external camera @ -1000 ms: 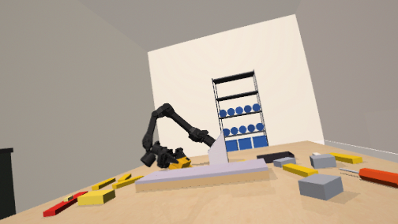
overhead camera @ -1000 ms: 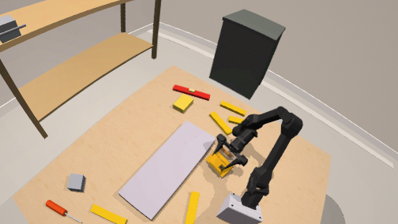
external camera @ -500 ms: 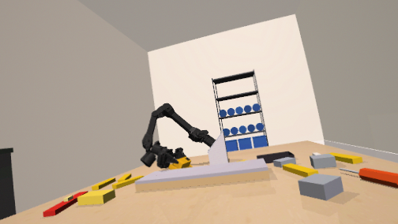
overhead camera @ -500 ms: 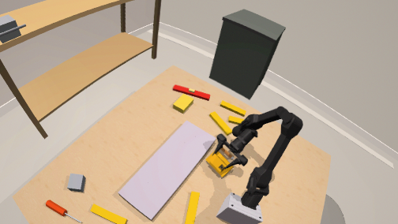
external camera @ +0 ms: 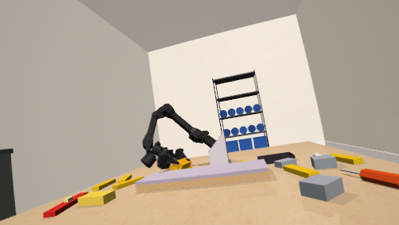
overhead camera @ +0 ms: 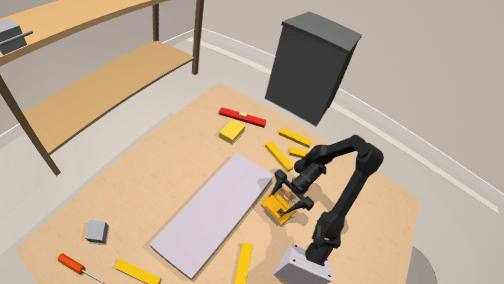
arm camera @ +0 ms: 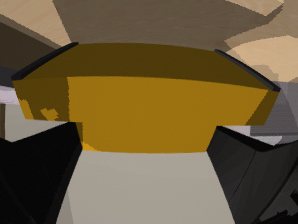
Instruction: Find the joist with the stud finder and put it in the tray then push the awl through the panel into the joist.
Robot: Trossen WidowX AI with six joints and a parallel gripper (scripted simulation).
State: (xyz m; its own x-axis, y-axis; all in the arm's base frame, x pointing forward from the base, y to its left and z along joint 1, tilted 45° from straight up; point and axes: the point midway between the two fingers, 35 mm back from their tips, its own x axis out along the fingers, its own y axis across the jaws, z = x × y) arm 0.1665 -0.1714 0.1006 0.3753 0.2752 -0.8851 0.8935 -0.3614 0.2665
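The yellow stud finder is 10 mm to the left of my gripper tip, 10 mm below it and 10 mm behind it. Also, from my gripper tip: awl: 90 mm to the right, 50 mm below, 50 mm behind; then yellow pad: 310 mm ahead, 290 mm to the right, 50 mm below; then dark tray: 460 mm to the left, 50 mm below, 10 mm ahead.
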